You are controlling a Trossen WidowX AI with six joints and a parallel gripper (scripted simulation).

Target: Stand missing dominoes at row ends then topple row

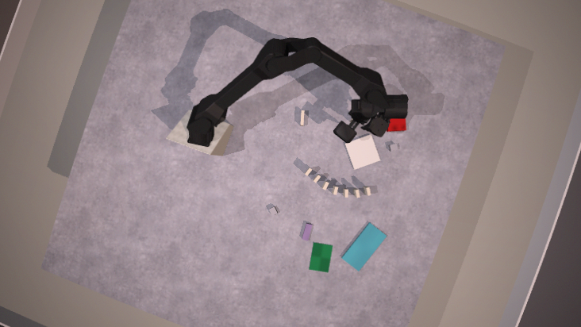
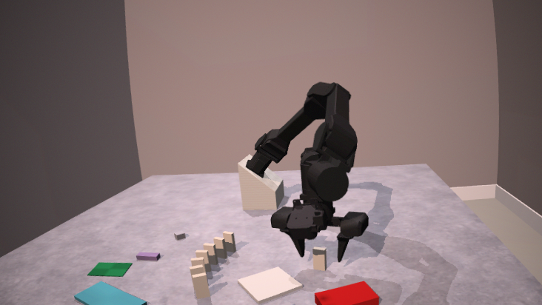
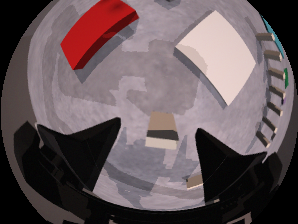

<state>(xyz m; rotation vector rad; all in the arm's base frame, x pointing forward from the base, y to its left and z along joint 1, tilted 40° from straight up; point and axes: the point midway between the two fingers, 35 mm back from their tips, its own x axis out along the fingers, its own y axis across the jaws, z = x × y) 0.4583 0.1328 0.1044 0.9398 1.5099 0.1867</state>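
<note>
The white flat tile lies 50 mm ahead of my gripper tip, 100 mm to the right of it and 20 mm below it. Also, from my gripper tip: purple block: 70 mm behind, 410 mm to the right, 20 mm below; teal tile: 130 mm ahead, 420 mm to the right, 20 mm below; red block: 140 mm ahead, 30 mm to the left, 10 mm below.
</note>
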